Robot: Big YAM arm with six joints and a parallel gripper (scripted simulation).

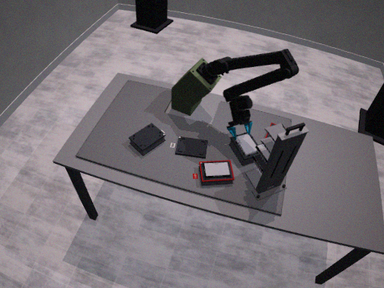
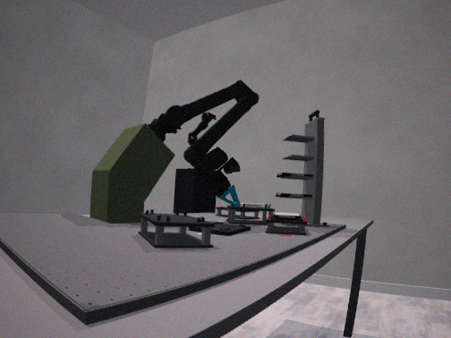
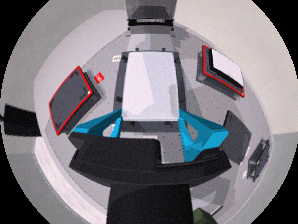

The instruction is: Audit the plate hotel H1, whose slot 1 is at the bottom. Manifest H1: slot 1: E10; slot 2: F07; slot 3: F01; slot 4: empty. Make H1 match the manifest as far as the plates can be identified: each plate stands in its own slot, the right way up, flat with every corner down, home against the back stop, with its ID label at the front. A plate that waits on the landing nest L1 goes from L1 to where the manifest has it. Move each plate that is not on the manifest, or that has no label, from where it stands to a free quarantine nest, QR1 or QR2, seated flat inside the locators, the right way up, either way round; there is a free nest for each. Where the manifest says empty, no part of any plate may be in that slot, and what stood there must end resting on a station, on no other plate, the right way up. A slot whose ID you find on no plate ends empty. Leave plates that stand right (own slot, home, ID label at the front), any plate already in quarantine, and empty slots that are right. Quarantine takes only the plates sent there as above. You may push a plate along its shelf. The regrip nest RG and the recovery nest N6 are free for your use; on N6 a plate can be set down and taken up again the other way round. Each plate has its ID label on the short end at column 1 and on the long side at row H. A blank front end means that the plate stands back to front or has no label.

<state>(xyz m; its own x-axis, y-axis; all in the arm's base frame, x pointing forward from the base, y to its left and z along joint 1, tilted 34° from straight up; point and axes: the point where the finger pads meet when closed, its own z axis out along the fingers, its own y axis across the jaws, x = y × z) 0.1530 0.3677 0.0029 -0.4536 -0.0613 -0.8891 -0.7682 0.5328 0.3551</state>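
The white-topped plate is 4 cm to the left of my hand and 4 cm ahead of it. From my hand the other things lie so: plate hotel H1 (24 cm to the left, 20 cm ahead, 14 cm above); red-framed nest (18 cm to the left, 15 cm behind, 3 cm below).
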